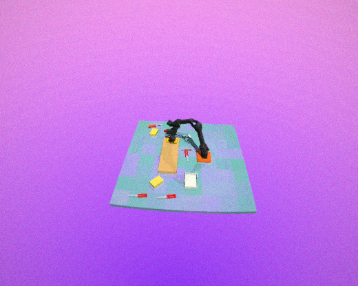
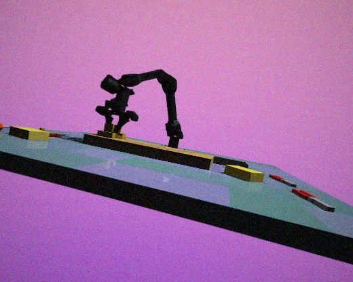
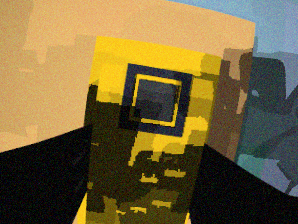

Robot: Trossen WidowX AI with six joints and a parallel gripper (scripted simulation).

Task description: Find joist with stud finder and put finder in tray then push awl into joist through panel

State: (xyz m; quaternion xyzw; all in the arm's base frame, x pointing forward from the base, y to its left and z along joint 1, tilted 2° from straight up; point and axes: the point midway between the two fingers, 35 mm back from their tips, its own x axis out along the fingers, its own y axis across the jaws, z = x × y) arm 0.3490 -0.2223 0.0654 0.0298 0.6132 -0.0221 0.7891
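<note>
Now: the white tray 54 cm to the left of my gripper tip, 19 cm behind it and 5 cm below it. The rest, counted from my gripper tip: yellow stud finder (2 cm above); then awl (16 cm behind, 11 cm to the left, 6 cm below).
</note>
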